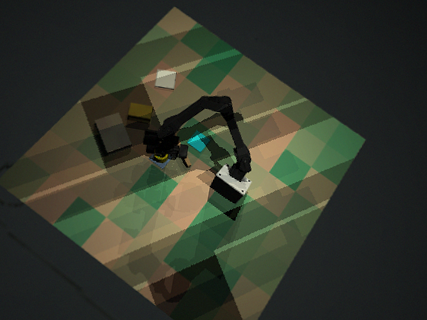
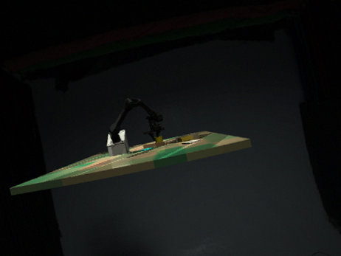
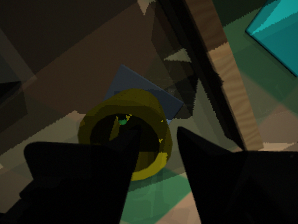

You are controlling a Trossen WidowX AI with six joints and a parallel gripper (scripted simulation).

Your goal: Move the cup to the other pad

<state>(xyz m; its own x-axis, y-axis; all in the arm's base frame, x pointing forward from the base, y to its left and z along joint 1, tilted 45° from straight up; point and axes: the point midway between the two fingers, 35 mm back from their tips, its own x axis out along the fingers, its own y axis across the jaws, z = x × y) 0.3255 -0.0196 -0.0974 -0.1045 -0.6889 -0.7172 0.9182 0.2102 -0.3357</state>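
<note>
Right now my gripper tip is 4 cm short of the green marble, 2 cm to the right of it and 3 cm above it. The rest, counted from my gripper tip: thin wooden stick (3 cm behind, 7 cm to the right, 4 cm below); yellow cup (2 cm ahead, 1 cm to the left, 1 cm below).
</note>
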